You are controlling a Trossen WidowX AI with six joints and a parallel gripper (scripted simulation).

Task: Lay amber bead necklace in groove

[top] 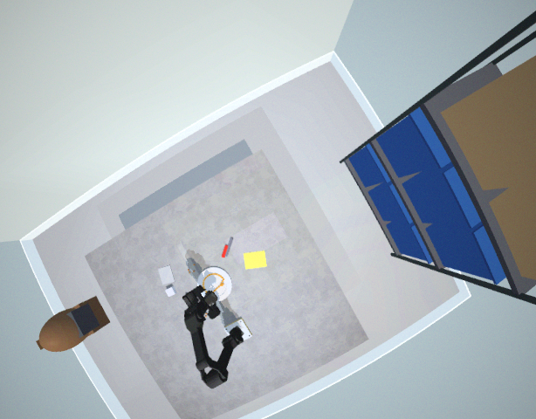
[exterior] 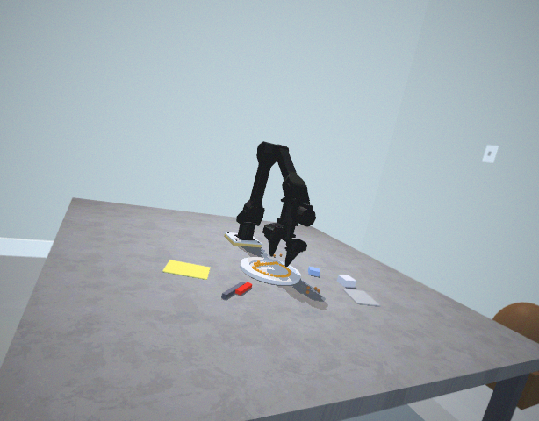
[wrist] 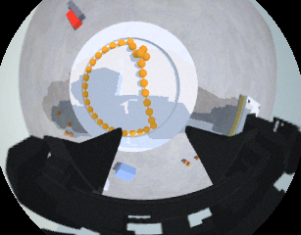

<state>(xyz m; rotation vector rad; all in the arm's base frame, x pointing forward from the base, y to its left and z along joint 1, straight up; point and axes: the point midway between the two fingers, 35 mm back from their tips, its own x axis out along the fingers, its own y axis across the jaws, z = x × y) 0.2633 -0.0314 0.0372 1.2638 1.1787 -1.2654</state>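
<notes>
The round white bead board is 30 mm ahead of my gripper tip, 60 mm to the right of it and 10 mm below it. Round my gripper tip: white block 170 mm ahead, 170 mm to the left, 10 mm below; blue block 70 mm ahead, 110 mm to the left, 10 mm below; grey tool 140 mm ahead, 250 mm to the right, 20 mm below.
</notes>
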